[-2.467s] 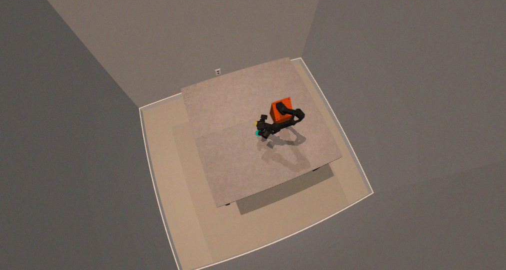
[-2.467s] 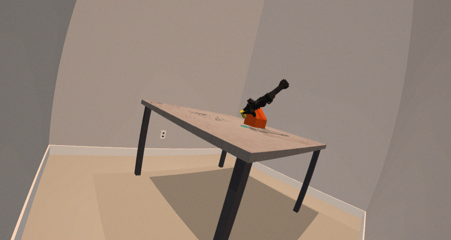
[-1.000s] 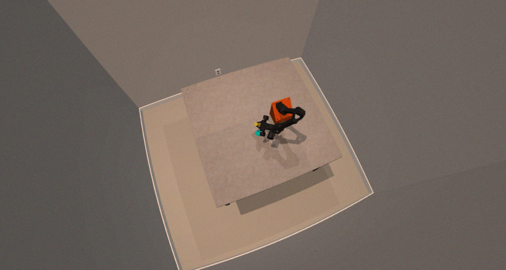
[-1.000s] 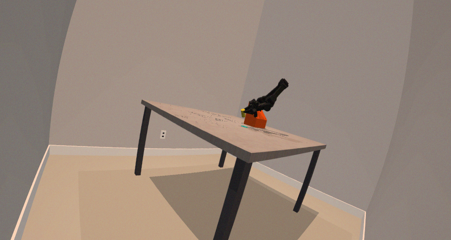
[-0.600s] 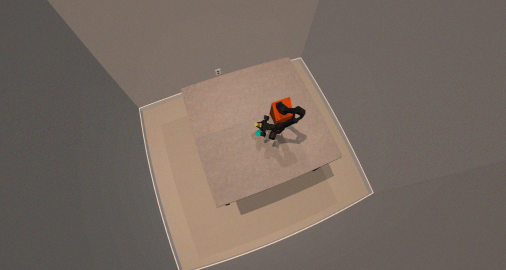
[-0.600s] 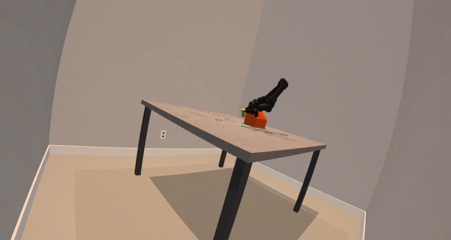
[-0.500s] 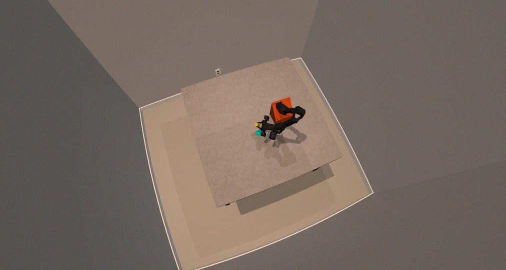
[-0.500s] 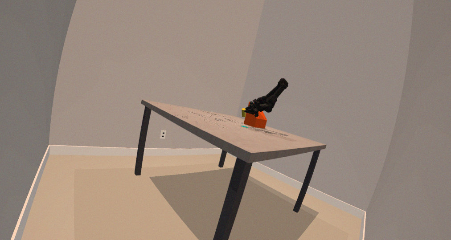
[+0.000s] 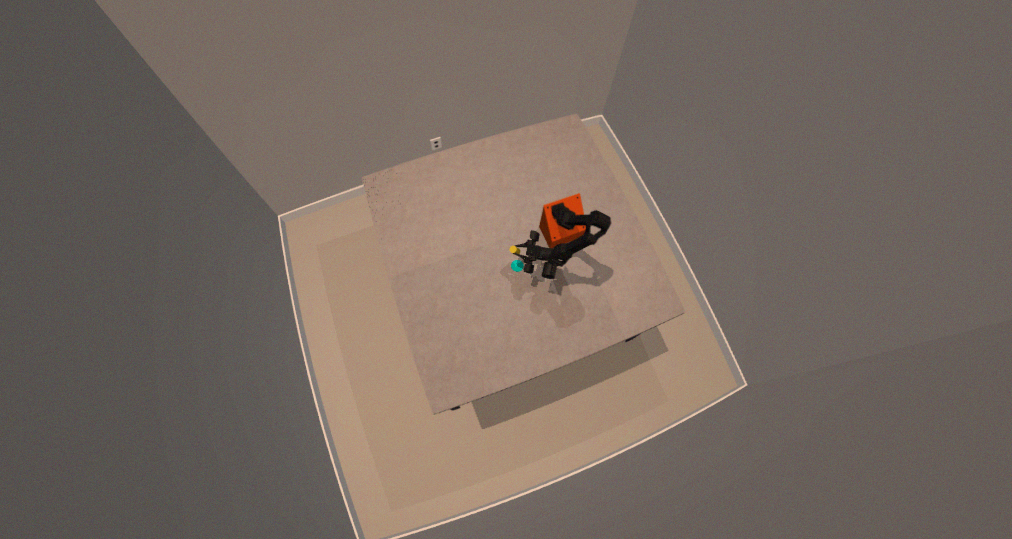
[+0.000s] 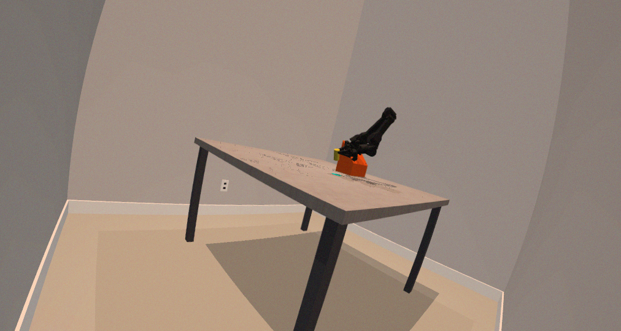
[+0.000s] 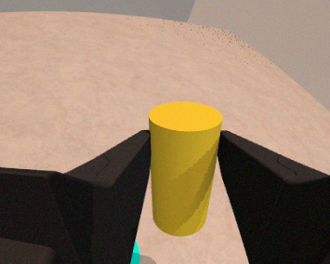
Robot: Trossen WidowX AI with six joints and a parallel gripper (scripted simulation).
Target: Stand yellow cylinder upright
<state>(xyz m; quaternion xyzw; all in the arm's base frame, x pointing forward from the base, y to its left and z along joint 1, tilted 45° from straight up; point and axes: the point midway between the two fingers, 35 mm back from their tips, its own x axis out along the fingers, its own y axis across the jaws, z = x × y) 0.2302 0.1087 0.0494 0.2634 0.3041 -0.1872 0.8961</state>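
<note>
The cyan circle is 10 mm behind my gripper tip, 30 mm to the left of it and 130 mm below it. The rest, counted from my gripper tip: yellow tall cylinder: 10 mm behind, 20 mm below.
</note>
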